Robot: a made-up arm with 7 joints. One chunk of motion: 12 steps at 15 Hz.
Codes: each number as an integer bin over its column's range. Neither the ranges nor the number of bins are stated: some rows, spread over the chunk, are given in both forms.
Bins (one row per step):
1: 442 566 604 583 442 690 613
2: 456 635 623 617 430 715 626
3: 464 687 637 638 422 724 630
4: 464 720 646 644 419 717 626
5: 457 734 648 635 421 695 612
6: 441 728 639 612 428 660 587
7: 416 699 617 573 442 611 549
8: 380 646 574 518 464 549 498
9: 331 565 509 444 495 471 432
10: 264 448 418 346 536 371 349
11: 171 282 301 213 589 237 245
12: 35 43 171 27 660 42 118
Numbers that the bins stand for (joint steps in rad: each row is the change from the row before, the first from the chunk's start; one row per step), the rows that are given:
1: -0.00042 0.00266 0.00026 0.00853 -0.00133 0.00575 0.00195
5: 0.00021 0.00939 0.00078 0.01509 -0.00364 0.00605 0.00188
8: -0.00302 0.00587 -0.00011 0.00033 0.00109 -0.00258 -0.00611
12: -0.01753 -0.01828 -0.00495 -0.06159 0.02267 -0.03252 -0.03273
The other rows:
2: 0.00017 0.00543 0.00048 0.01282 -0.00265 0.00723 0.00286
3: 0.00051 0.00751 0.00065 0.01547 -0.00353 0.00776 0.00314
4: 0.00051 0.00883 0.00076 0.01623 -0.00386 0.00735 0.00286
6: -0.00046 0.00915 0.00068 0.01219 -0.00287 0.00398 0.00013
7: -0.00151 0.00799 0.00041 0.00727 -0.00133 0.00109 -0.00253
9: -0.00508 0.00262 -0.00089 -0.00900 0.00450 -0.00718 -0.01073
10: -0.00790 -0.00206 -0.00198 -0.02136 0.00902 -0.01309 -0.01655
11: -0.01181 -0.00871 -0.00338 -0.03814 0.01485 -0.02100 -0.02383

